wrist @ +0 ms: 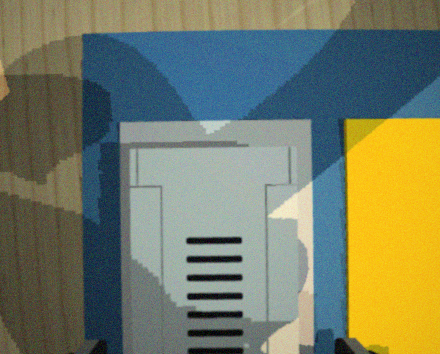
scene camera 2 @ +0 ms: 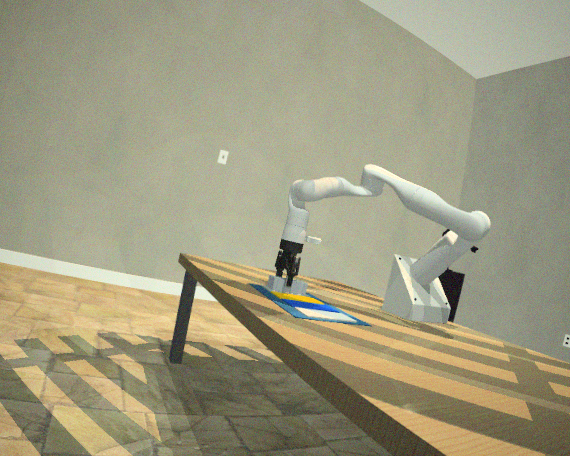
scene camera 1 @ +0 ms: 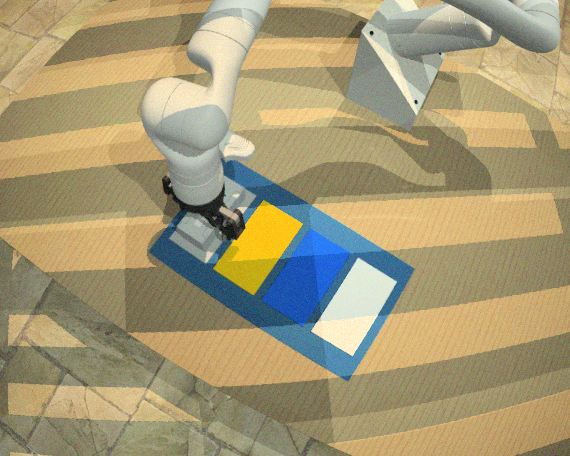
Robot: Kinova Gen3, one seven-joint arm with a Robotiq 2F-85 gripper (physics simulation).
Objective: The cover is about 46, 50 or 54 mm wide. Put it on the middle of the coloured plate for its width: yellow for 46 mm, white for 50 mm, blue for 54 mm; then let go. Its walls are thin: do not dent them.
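Places are measured from the arm's base along level axes (x right, y ahead, z up), in metres.
Pixels of known places: gripper, fingertip midpoint: [scene camera 2: 282,284] [scene camera 1: 205,221]; arm's base, origin of the base link: [scene camera 2: 419,274] [scene camera 1: 400,35].
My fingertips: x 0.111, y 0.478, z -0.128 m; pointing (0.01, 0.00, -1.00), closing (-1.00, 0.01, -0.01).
For each thing: its top centre in the pictures, then the offset to it from my fingertips. "*": a spot on its surface instead. Level surfaces: height alone.
- cover, middle of its top: [wrist: 215,333] [scene camera 1: 210,206] [scene camera 2: 288,279] dx +0.001, dy -0.019, dz +0.021 m
- pale grey plate, surface spot: [wrist: 306,150] * dx -0.037, dy -0.081, dz -0.019 m
- dark blue mat, its level: dz -0.023 m
- striped wooden table, its level: dz -0.025 m
The cover [scene camera 1: 196,228] [scene camera 2: 299,287] [wrist: 215,215] is a light grey box with thin dark outlines and a row of black slots on top. It stands on a pale grey plate [wrist: 306,150] at the mat's end, beside the yellow plate [scene camera 1: 260,245] [scene camera 2: 295,298] [wrist: 395,225]. The blue plate [scene camera 1: 306,277] and the white plate [scene camera 1: 355,305] [scene camera 2: 327,314] follow in that row. My gripper [scene camera 1: 202,215] [scene camera 2: 284,280] [wrist: 221,346] is open and points down low at the cover, its fingertips wide apart towards either side of it. The near finger overlaps the cover in scene camera 2; exact finger height is unclear.
The plates lie on a dark blue mat [scene camera 1: 232,295] [wrist: 210,60] on a striped wooden table [scene camera 1: 440,220] [scene camera 2: 400,350]. The arm's base [scene camera 1: 390,75] [scene camera 2: 415,295] stands on the table beyond the mat. The table's edge [scene camera 2: 300,367] runs along the mat's other side.
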